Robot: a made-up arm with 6 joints.
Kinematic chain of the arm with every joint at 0, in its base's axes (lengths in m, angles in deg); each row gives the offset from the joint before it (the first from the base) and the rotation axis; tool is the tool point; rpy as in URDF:
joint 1: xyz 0 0 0.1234 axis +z
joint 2: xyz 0 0 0 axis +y
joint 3: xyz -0.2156 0 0.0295 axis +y
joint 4: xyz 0.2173 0 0.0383 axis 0.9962 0 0.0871
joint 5: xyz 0 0 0 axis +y
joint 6: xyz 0.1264 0 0.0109 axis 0.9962 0 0.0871
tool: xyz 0 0 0 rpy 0 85 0
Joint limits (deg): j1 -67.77..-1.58 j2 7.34..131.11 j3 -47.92..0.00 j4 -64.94..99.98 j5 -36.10..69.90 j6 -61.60..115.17
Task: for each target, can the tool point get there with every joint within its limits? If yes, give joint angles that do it. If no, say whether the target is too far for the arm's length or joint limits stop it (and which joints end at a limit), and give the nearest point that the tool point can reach.
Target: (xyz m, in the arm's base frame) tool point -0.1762 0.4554 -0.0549
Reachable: no: joint limits stop it (at a limit: joint 1, joint 2, joint 3) | nearest point -0.0045 0.1087 0.0456 | short by 0.400 m
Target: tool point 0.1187 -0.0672 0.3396
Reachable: yes | joints -43.58 21.85 -24.16 -34.83 -27.29 -19.10
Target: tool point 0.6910 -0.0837 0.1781
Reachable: no: too far | nearest point 0.3528 -0.0427 0.1513 | short by 0.342 m
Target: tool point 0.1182 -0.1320 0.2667
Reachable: yes | joints -44.76 31.86 -27.95 -26.23 10.75 17.38
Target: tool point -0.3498 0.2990 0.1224
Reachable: no: joint limits stop it (at a limit: joint 1, joint 2, joint 3) | nearest point -0.0511 0.0745 0.0889 | short by 0.375 m
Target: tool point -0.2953 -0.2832 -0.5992
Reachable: no: too far | nearest point 0.0004 -0.1714 -0.0634 | short by 0.622 m
